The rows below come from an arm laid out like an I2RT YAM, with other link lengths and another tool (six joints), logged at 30 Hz.
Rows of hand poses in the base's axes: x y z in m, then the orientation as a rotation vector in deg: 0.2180 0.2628 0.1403 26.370 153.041 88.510; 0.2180 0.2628 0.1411 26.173 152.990 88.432; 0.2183 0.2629 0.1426 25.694 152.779 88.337; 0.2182 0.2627 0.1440 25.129 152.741 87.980; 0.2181 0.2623 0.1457 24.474 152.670 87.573; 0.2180 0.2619 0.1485 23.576 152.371 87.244; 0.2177 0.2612 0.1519 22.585 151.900 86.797; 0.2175 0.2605 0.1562 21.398 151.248 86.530; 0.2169 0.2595 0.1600 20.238 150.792 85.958; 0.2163 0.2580 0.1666 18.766 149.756 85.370; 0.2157 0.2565 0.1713 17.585 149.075 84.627; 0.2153 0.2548 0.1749 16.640 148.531 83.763; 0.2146 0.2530 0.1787 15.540 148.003 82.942; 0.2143 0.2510 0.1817 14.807 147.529 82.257; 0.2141 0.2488 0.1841 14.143 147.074 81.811
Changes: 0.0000 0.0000 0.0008 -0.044 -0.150 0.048; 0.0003 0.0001 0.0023 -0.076 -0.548 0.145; 0.0002 -0.0001 0.0037 -0.307 -0.941 0.308; 0.0001 -0.0005 0.0054 -0.566 -1.413 0.488; 0.0000 -0.0009 0.0082 -0.739 -2.132 0.691; -0.0003 -0.0016 0.0116 -0.956 -3.056 0.829; -0.0005 -0.0023 0.0159 -1.029 -4.139 1.023; -0.0011 -0.0033 0.0197 -1.332 -5.161 1.237; -0.0017 -0.0048 0.0263 -1.540 -6.752 1.325; -0.0023 -0.0063 0.0310 -1.909 -8.002 1.417; -0.0027 -0.0080 0.0346 -2.380 -9.088 1.436; -0.0034 -0.0098 0.0384 -2.832 -10.210 1.563; -0.0037 -0.0118 0.0414 -3.201 -11.093 1.560; -0.0039 -0.0140 0.0438 -3.417 -11.856 1.589
